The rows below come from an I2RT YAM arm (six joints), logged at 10 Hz.
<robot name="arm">
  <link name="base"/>
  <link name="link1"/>
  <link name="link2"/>
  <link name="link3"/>
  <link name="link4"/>
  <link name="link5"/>
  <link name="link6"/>
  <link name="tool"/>
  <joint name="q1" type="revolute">
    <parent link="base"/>
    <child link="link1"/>
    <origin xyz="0 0 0.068"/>
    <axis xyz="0 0 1"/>
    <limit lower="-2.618" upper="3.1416"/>
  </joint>
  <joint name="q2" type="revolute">
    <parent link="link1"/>
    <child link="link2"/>
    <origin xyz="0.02 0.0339 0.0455"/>
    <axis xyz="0 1 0"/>
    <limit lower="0" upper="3.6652"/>
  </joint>
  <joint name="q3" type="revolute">
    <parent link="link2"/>
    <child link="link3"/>
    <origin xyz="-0.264 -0.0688 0"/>
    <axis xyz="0 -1 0"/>
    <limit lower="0" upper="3.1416"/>
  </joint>
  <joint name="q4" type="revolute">
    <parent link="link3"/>
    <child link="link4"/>
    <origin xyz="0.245 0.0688 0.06"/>
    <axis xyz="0 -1 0"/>
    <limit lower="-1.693" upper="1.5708"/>
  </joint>
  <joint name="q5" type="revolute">
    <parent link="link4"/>
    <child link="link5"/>
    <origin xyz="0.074 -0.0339 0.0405"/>
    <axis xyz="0 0 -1"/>
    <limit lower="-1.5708" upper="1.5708"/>
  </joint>
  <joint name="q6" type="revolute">
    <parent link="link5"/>
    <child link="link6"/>
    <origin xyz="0.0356 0 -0.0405"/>
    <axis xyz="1 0 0"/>
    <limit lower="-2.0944" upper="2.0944"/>
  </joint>
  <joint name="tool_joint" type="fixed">
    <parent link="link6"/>
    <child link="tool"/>
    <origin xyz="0 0 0" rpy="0 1.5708 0"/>
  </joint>
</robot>
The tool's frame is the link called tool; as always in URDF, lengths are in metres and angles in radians.
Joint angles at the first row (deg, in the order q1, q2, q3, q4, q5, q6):
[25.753 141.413 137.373 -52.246 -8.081 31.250]
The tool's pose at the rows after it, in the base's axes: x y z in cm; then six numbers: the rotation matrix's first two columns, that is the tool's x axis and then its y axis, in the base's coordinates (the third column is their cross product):
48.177, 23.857, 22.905, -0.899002, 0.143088, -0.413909, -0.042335, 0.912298, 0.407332
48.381, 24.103, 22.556, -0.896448, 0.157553, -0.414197, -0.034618, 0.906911, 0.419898
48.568, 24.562, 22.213, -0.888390, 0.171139, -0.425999, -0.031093, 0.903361, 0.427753
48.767, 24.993, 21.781, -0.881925, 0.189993, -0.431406, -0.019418, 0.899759, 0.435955
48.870, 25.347, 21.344, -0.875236, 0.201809, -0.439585, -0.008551, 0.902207, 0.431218
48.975, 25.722, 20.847, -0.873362, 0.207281, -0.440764, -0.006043, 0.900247, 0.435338
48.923, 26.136, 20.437, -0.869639, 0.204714, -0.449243, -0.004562, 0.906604, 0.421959
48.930, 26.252, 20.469, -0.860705, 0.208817, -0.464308, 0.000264, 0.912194, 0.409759
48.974, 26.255, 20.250, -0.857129, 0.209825, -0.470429, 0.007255, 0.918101, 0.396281
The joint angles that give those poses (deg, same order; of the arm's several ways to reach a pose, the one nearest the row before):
[25.752 141.630 137.374 -51.253 -8.988 31.731]
[25.883 142.188 137.432 -50.120 -9.131 32.679]
[26.265 142.737 137.372 -48.375 -8.625 33.563]
[26.613 143.492 137.569 -46.989 -8.062 34.790]
[26.968 144.068 137.550 -46.014 -6.916 35.521]
[27.277 144.763 137.625 -45.087 -6.724 36.053]
[27.757 145.259 137.645 -44.682 -5.545 36.081]
[27.947 145.266 137.645 -44.311 -4.178 36.115]
[27.993 145.497 137.644 -44.300 -3.162 36.049]

